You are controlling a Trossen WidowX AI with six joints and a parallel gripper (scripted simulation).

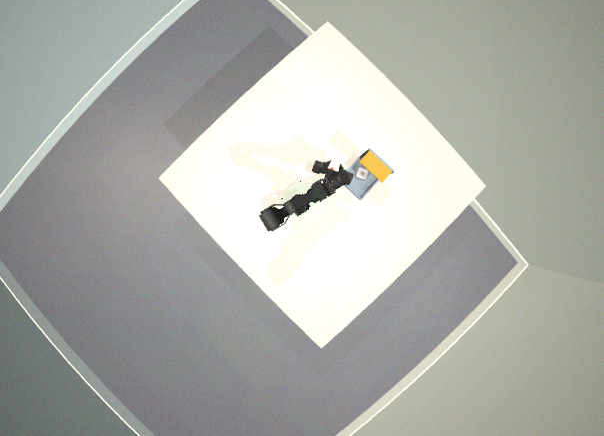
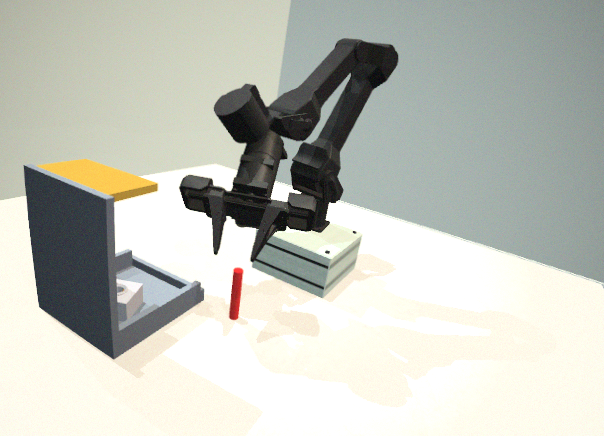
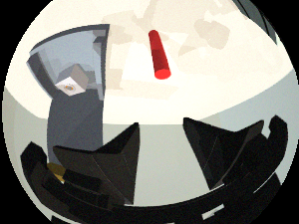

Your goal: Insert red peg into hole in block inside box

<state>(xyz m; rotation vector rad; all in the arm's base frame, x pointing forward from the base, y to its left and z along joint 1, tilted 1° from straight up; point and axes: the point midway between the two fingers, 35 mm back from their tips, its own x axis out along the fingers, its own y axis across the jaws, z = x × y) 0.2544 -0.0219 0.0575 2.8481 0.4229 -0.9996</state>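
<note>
Right now the red peg is 3 cm behind my gripper tip, 1 cm to the right of it and 8 cm below it. Also, from my gripper tip: orange roof (8 cm ahead, 16 cm to the right, 8 cm above).
</note>
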